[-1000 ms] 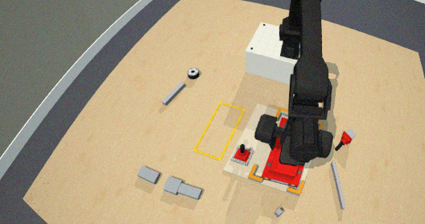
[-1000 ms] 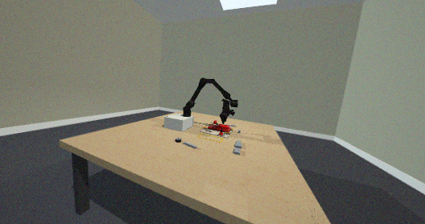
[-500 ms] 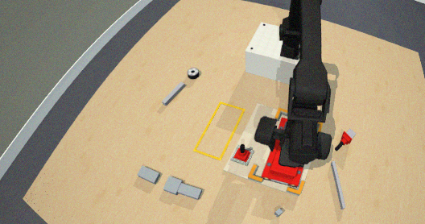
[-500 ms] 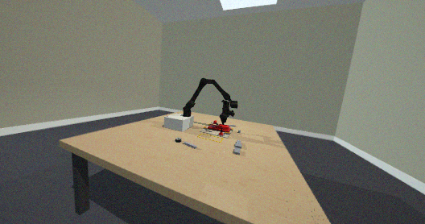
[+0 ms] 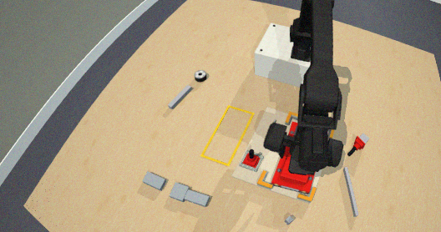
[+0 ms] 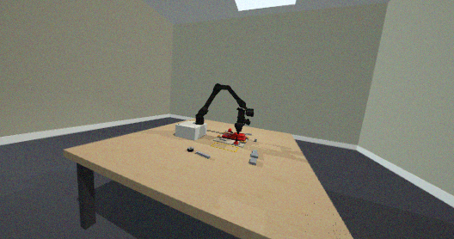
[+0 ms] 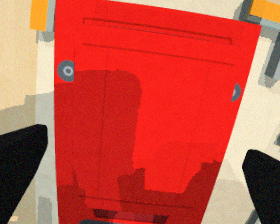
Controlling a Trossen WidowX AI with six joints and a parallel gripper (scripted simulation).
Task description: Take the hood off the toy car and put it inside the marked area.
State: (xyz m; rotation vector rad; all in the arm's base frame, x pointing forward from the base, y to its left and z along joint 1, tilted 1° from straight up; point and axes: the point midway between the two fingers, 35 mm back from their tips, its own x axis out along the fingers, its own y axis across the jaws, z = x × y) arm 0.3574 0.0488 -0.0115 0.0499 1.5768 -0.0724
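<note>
Right now the red hood is 20 mm below my gripper tip. Round my gripper tip: black wheel 370 mm to the right, 260 mm behind, 50 mm below.
</note>
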